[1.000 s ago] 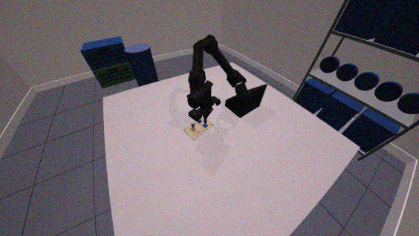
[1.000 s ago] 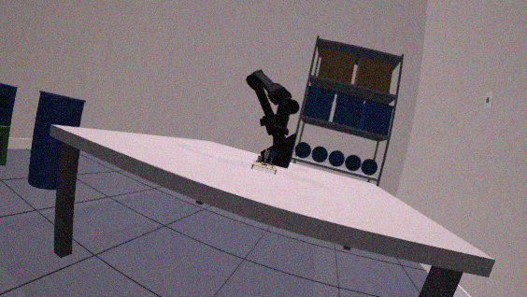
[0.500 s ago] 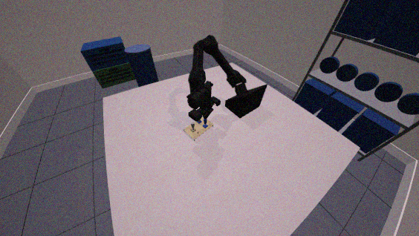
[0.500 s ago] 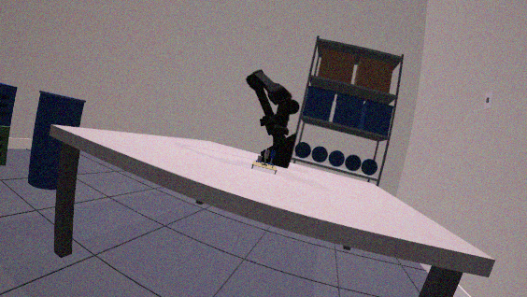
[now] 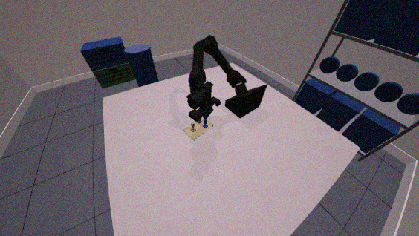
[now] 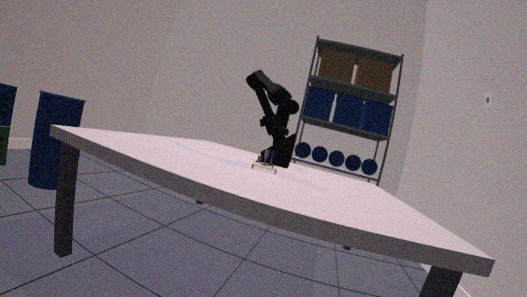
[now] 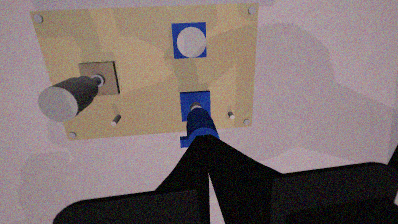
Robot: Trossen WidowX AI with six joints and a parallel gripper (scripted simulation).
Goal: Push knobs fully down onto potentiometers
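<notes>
The blue knob is 20 mm below my gripper tip. The rest, counted from my gripper tip: grey knob 80 mm ahead, 20 mm below.
</notes>
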